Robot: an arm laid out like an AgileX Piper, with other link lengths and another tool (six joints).
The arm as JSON. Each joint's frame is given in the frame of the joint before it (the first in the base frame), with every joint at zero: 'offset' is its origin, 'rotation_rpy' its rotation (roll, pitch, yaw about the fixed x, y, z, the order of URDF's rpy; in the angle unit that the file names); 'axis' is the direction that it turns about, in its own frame. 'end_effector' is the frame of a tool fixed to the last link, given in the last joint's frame.
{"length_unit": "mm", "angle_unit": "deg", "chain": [
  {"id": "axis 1", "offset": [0.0, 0.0, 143.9], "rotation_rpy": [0.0, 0.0, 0.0], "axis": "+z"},
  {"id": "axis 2", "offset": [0.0, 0.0, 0.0], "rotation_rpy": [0.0, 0.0, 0.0], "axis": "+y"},
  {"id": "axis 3", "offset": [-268.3, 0.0, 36.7], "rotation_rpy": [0.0, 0.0, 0.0], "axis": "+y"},
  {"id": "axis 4", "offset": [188.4, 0.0, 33.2], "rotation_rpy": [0.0, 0.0, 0.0], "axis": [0.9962, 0.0, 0.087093]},
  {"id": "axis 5", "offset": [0.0, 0.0, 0.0], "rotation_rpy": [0.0, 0.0, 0.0], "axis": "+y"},
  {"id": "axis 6", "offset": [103.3, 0.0, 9.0], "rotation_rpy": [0.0, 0.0, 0.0], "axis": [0.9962, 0.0, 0.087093]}
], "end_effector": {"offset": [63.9, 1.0, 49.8], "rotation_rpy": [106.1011, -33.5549, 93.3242]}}
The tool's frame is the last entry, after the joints.
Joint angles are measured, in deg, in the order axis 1, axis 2, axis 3, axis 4, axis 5, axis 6. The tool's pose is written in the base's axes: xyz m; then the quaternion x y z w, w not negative. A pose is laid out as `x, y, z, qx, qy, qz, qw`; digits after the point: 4 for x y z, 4 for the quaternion.
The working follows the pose.
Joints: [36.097, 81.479, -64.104, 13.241, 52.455, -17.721]
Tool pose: 0.2178, 0.2075, 0.2585, -0.5786, -0.7984, -0.0872, 0.1421
Where each joint sits with the arm in this pose, in the base's axes (m; each line is computed from the numbers above, not from the rounded line before):
axis 1: 0.0000 0.0000 0.1439
axis 2: 0.0000 0.0000 0.1439
axis 3: -0.0028 -0.0020 0.4147
axis 4: 0.1505 0.1097 0.3901
axis 5: 0.1505 0.1097 0.3901
axis 6: 0.1754 0.1512 0.2984
the tool: 0.2178 0.2075 0.2585

